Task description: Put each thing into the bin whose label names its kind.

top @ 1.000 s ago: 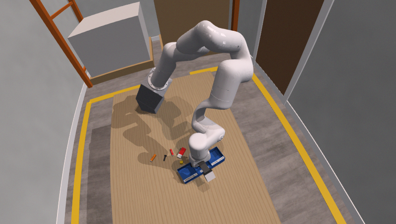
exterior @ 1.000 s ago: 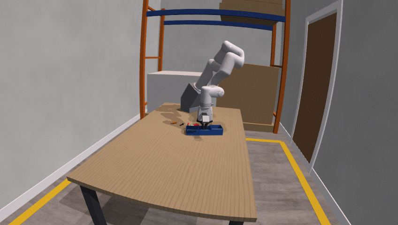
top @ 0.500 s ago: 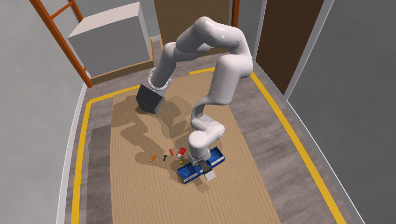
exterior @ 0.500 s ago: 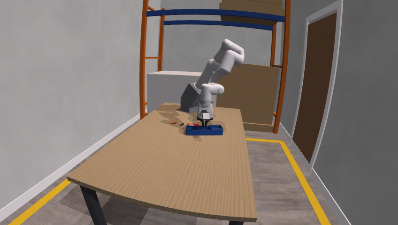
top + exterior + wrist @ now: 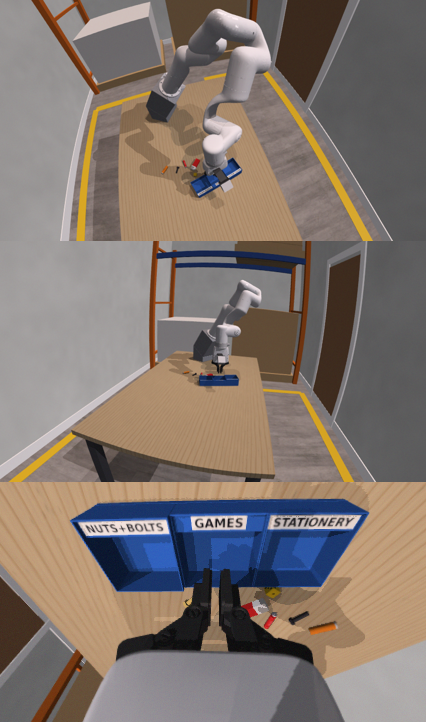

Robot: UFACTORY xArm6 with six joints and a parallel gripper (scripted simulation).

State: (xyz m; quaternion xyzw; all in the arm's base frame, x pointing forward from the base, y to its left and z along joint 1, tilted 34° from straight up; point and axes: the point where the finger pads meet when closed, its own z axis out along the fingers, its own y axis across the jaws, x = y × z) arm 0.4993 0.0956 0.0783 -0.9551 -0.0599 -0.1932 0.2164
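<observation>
Right now my hand is 100 mm past the eraser, 90 mm to the left of it and 90 mm above it. From my hand the other things lie so: brass bolt 110 mm behind, 20 mm to the left, 90 mm below; then red battery 130 mm behind, 140 mm to the right, 90 mm below; then yellow die 50 mm behind, 100 mm to the right, 90 mm below.
</observation>
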